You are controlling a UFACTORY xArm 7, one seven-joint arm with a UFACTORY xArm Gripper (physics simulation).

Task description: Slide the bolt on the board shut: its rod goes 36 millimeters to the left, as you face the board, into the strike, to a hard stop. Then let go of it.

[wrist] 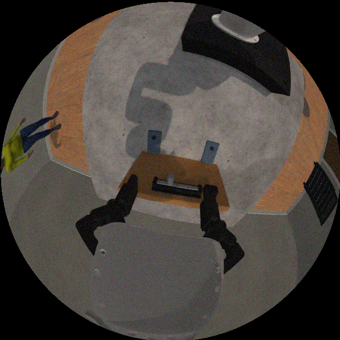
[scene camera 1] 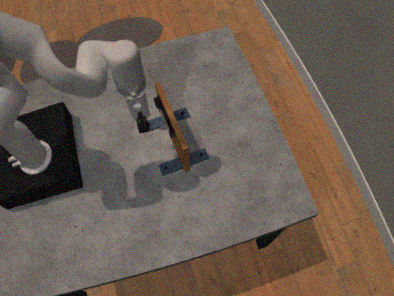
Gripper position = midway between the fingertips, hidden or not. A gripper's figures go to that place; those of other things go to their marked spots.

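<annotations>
My gripper (wrist: 171, 191) is 14 cm from the lens, and there's a wooden board (wrist: 150, 163) that's 34 cm from the lens.
</annotations>
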